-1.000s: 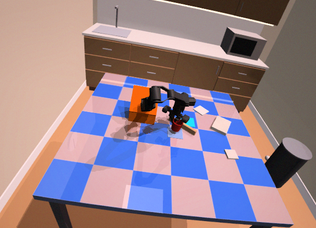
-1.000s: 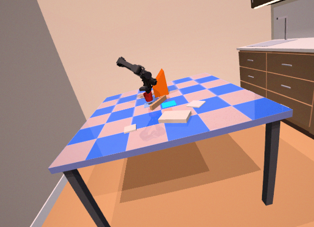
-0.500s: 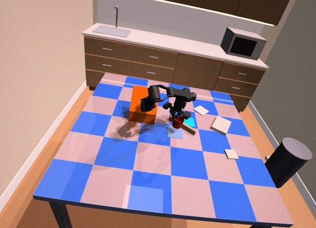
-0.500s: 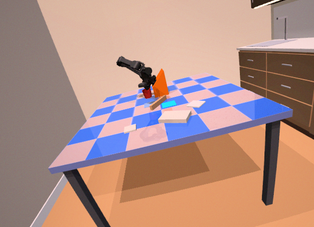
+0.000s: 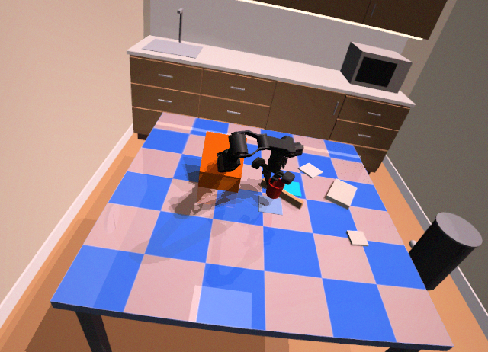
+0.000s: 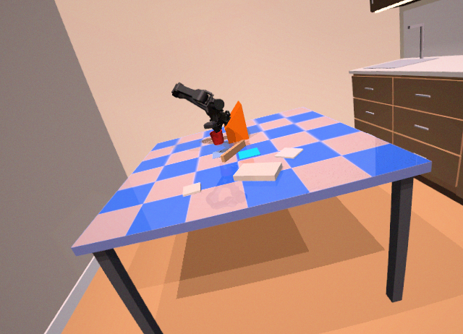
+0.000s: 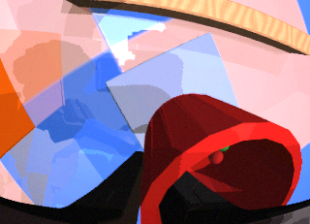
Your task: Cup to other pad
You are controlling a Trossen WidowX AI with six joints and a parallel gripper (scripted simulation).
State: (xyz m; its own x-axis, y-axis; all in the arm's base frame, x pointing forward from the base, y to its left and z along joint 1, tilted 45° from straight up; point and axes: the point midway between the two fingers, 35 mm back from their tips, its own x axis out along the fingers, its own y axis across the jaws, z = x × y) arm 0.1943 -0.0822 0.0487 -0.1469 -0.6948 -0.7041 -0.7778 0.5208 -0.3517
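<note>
The red marble is 3 cm ahead of my gripper tip, 4 cm to the right of it and 2 cm below it. From my gripper tip the other things lie so: red cup (2 cm ahead, 2 cm to the right); then green marble (4 cm ahead, 3 cm to the right, 2 cm below); then pale blue pad (3 cm ahead, 2 cm to the right, 11 cm below).
</note>
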